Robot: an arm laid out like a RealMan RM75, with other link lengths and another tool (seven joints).
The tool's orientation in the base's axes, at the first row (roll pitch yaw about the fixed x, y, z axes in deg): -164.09, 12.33, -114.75
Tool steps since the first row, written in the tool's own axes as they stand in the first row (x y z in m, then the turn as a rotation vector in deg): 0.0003, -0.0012, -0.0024, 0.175, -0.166, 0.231; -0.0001, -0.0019, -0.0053, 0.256, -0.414, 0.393; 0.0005, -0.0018, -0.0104, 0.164, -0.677, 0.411; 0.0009, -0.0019, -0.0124, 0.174, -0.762, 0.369; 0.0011, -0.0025, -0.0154, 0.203, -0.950, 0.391; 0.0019, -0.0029, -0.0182, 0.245, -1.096, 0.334; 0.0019, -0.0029, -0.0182, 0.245, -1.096, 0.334; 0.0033, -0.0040, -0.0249, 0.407, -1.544, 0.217; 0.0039, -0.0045, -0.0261, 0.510, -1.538, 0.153; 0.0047, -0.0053, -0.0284, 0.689, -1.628, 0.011; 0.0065, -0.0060, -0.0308, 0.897, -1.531, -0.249; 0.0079, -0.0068, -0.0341, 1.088, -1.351, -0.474
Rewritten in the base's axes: 0.0001, -0.0010, 0.0025, 0.147, -0.214, -0.210; -0.0001, -0.0012, 0.0055, 0.378, -0.388, -0.313; -0.0022, -0.0020, 0.0101, 0.645, -0.425, -0.240; -0.0029, -0.0026, 0.0120, 0.699, -0.475, -0.180; -0.0035, -0.0032, 0.0149, 0.854, -0.585, -0.156; -0.0044, -0.0043, 0.0175, 0.942, -0.693, -0.073; -0.0044, -0.0043, 0.0175, 0.942, -0.693, -0.073; -0.0063, -0.0065, 0.0238, 1.217, -1.049, 0.123; -0.0065, -0.0074, 0.0249, 1.148, -1.142, 0.159; -0.0069, -0.0086, 0.0271, 1.104, -1.353, 0.279; -0.0079, -0.0107, 0.0292, 0.849, -1.511, 0.452; -0.0089, -0.0126, 0.0322, 0.543, -1.615, 0.575
